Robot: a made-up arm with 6 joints. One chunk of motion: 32 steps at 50 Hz.
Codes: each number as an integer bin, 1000 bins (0 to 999) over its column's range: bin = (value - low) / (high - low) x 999, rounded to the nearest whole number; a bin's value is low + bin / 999 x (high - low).
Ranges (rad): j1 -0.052..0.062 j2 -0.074..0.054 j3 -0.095..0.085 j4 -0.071..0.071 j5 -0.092..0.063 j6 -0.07..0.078
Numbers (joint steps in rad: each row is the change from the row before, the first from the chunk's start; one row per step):
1: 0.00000 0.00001 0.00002 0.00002 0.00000 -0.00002
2: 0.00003 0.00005 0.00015 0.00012 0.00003 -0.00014
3: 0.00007 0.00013 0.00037 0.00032 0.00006 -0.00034
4: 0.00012 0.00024 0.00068 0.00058 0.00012 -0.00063
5: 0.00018 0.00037 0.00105 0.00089 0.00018 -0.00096
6: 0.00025 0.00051 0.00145 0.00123 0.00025 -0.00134
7: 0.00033 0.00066 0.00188 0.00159 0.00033 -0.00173
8: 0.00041 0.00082 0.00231 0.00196 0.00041 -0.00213
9: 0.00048 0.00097 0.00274 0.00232 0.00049 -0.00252
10: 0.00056 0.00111 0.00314 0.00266 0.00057 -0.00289
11: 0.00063 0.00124 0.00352 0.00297 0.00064 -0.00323
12: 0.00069 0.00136 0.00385 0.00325 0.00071 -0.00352
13: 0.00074 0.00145 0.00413 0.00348 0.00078 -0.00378
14: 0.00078 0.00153 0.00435 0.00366 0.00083 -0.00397
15: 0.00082 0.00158 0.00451 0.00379 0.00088 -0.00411
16: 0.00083 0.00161 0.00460 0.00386 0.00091 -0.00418
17: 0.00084 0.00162 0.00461 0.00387 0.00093 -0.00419
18: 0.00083 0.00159 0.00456 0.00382 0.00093 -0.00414
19: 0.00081 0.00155 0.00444 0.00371 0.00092 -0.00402
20: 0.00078 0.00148 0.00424 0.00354 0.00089 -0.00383
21: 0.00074 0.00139 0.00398 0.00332 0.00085 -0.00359
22: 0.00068 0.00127 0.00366 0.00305 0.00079 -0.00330
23: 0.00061 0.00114 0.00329 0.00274 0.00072 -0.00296
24: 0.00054 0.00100 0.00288 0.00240 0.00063 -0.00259
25: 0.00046 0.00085 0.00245 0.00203 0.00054 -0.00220
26: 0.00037 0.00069 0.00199 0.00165 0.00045 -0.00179
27: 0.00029 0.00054 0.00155 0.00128 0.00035 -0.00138
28: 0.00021 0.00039 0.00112 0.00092 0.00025 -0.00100
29: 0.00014 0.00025 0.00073 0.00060 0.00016 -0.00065
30: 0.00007 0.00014 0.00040 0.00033 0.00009 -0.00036
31: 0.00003 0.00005 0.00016 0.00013 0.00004 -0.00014
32: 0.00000 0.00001 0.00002 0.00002 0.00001 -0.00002
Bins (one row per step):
1: 456 578 527 500 593 472
2: 456 578 528 500 593 472
3: 456 579 529 502 593 470
4: 457 579 531 504 594 468
5: 457 580 533 506 594 466
6: 458 582 535 508 595 463
7: 459 583 538 511 595 461
8: 459 584 540 513 596 458
9: 460 585 542 516 596 455
10: 461 586 545 518 597 453
11: 461 587 547 520 597 451
12: 462 588 549 522 598 449
13: 462 589 550 524 598 447
14: 463 589 551 525 598 446
15: 463 590 552 526 599 445
16: 463 590 553 527 599 444
17: 463 590 553 527 599 444
18: 463 590 553 526 599 445
19: 463 590 552 526 599 445
20: 463 589 551 524 599 447
21: 462 588 549 523 598 448
22: 462 587 548 521 598 450
23: 461 586 546 519 598 453
24: 460 585 543 516 597 455
25: 460 584 541 514 596 458
26: 459 583 538 511 596 460
27: 458 582 536 509 595 463
28: 458 581 533 506 595 466
29: 457 579 531 504 594 468
30: 456 579 529 502 594 470
31: 456 578 528 500 593 472
32: 456 578 527 500 593 472

